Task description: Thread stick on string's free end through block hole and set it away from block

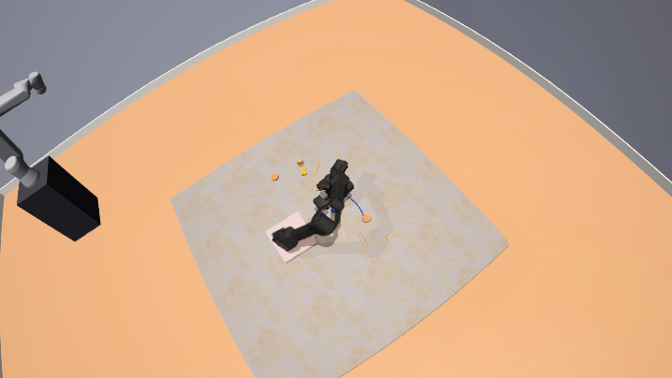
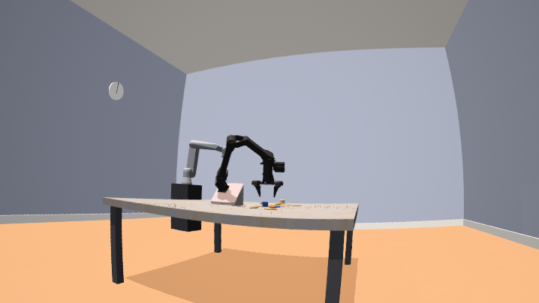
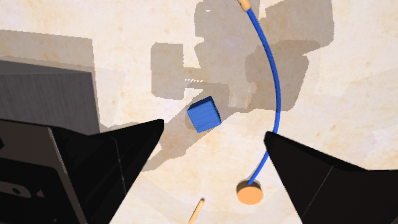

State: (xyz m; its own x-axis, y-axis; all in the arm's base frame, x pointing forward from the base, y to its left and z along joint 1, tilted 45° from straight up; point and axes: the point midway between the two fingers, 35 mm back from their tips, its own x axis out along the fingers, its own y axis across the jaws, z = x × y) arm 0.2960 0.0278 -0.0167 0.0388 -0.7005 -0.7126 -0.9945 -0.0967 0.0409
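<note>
My gripper tip is 40 mm above the blue block and 10 mm past it. Also, from my gripper tip: thin wooden stick (130 mm to the left, 60 mm below); then round wooden button (120 mm to the right, 90 mm ahead, 50 mm below); then yellow block (280 mm to the left, 50 mm below, 30 mm behind).
</note>
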